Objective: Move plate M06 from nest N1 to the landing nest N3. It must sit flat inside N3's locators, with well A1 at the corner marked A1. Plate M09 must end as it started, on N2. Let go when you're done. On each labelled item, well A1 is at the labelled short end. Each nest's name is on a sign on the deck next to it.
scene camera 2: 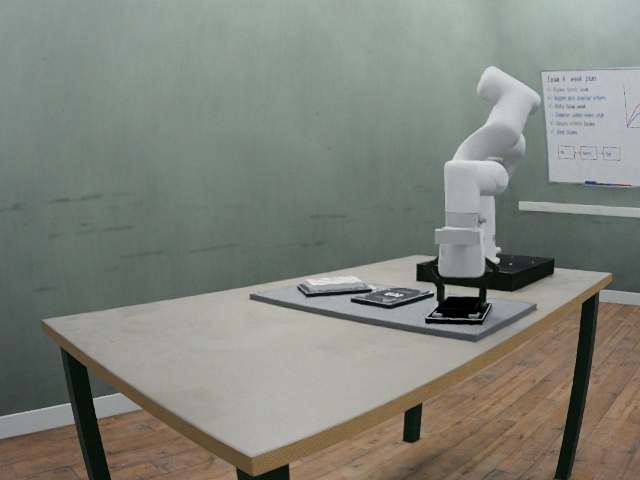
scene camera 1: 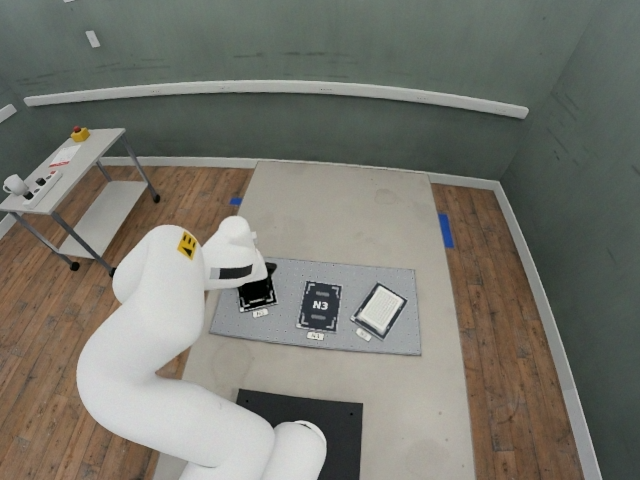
I see a white plate M09 and a plate M06.
